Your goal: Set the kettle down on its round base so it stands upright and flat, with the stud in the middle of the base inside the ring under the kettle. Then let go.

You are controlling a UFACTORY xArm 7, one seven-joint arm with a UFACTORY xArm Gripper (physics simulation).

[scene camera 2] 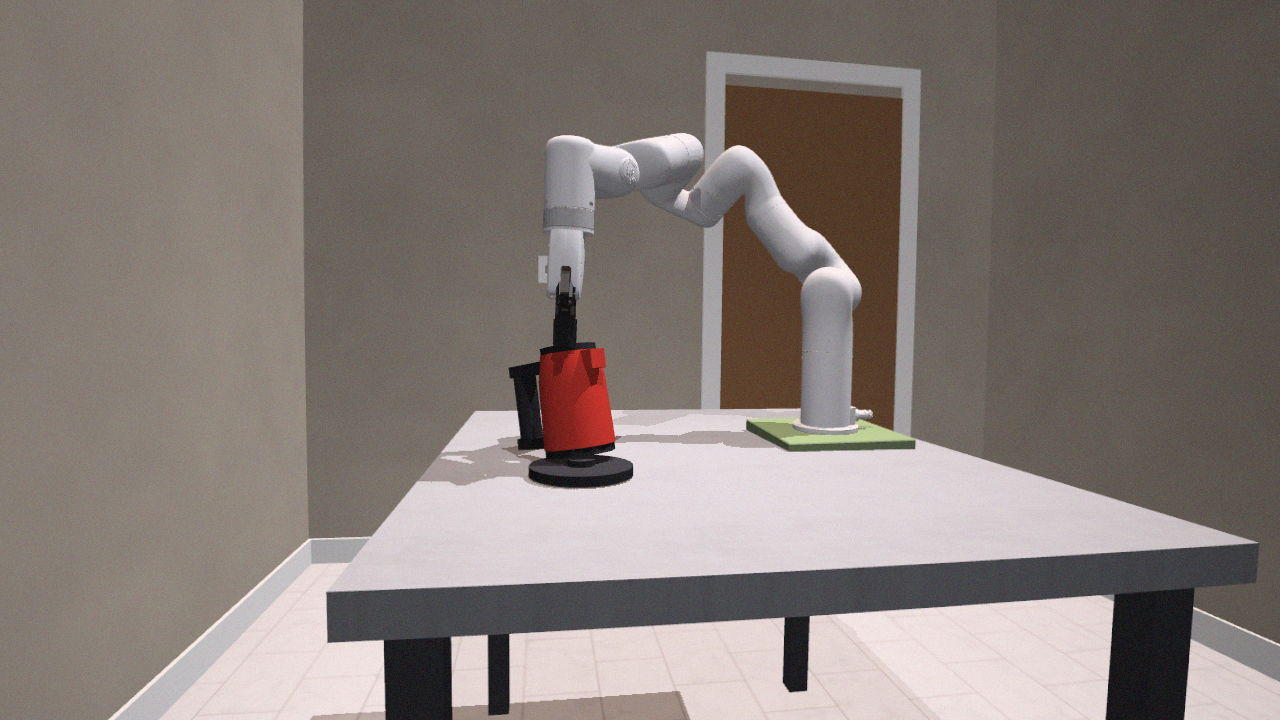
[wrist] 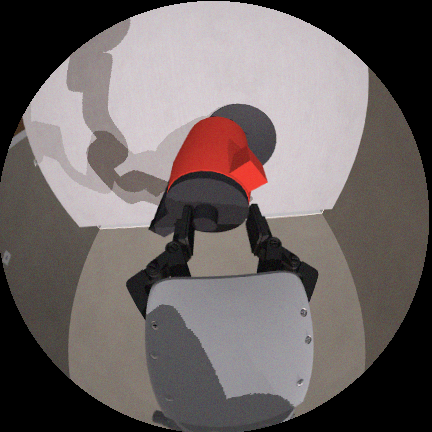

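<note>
The red kettle [scene camera 2: 577,402] [wrist: 210,145] is tilted, its top leaning left in the scene view. Its black handle [scene camera 2: 529,407] [wrist: 161,215] is on the left and its spout [scene camera 2: 597,358] [wrist: 254,175] on the right. My gripper [scene camera 2: 564,343] [wrist: 220,214] is shut on the kettle at its black top. The round black base [scene camera 2: 581,476] [wrist: 264,131] lies flat on the table under the kettle. Part of the stud [scene camera 2: 581,462] shows just below the kettle's bottom; whether they touch cannot be told. The ring under the kettle is hidden.
The grey table [scene camera 2: 760,510] [wrist: 300,65] carries the base. The arm's foot stands on a green plate [scene camera 2: 850,439] at the back right. The table's edge runs close beyond the kettle's top in the wrist view. Arm shadows fall on the table.
</note>
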